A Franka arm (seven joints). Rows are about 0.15 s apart.
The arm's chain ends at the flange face. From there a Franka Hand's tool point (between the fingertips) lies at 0.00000 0.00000 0.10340 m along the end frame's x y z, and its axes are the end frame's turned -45 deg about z.
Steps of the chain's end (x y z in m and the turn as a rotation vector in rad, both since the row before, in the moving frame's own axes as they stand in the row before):
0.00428, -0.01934, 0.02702, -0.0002, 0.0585, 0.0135
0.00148, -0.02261, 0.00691, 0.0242, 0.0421, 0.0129
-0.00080, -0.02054, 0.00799, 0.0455, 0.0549, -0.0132
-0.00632, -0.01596, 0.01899, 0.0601, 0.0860, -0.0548
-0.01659, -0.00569, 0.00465, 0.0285, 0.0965, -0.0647
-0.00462, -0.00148, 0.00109, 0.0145, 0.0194, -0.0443
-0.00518, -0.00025, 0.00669, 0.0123, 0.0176, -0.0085
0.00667, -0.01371, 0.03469, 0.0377, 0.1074, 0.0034
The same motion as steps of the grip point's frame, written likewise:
0.02093, -0.00633, 0.02684, -0.0415, 0.0412, 0.0135
0.02187, -0.01360, 0.00679, -0.0127, 0.0469, 0.0129
0.02130, -0.01445, 0.00773, -0.0066, 0.0710, -0.0132
0.01753, -0.01416, 0.01842, -0.0183, 0.1033, -0.0548
0.00157, -0.01109, 0.00413, -0.0481, 0.0884, -0.0647
0.00027, -0.00401, 0.00106, -0.0035, 0.0240, -0.0443
-0.00130, -0.00346, 0.00667, -0.0037, 0.0211, -0.0085
0.02499, 0.00013, 0.03402, -0.0493, 0.1026, 0.0034

